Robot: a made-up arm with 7 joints.
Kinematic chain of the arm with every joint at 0, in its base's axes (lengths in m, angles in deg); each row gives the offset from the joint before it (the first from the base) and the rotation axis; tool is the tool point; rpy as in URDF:
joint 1: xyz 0 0 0.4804 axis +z
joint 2: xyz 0 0 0 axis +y
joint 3: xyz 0 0 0.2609 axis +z
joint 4: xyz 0.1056 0 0 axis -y
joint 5: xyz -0.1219 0 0.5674 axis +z
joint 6: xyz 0 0 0 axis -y
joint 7: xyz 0.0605 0 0 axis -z
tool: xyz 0 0 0 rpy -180 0 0
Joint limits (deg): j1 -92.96..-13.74 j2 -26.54..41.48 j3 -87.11..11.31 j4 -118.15..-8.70 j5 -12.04..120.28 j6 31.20..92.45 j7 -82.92..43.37
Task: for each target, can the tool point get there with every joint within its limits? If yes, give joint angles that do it. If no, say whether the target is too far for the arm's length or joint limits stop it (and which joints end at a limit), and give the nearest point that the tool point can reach.
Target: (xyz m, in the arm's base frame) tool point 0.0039 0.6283 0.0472
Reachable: no: joint limits stop it (at a limit: joint 1, joint 2, joint 3, joint 4, joint 6) | nearest point 0.5479 0.0366 0.0867 | short by 0.805 m
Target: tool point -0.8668 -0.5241 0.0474
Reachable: no: too far | nearest point -0.5799 -0.4113 0.2634 | short by 0.376 m
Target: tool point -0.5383 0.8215 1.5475
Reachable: no: too far | nearest point -0.3440 0.3822 1.2446 | short by 0.568 m
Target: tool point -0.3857 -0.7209 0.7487
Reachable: yes | joints -73.97 27.60 -56.07 -77.84 74.62 80.16 -34.24
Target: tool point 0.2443 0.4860 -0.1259
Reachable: no: joint limits stop it (at a limit: joint 1, joint 2, joint 3, joint 4, joint 6) | nearest point 0.5487 0.0374 0.0871 | short by 0.583 m
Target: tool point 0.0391 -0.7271 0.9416
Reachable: yes | joints -36.75 7.79 -55.06 -76.16 38.01 78.73 12.69
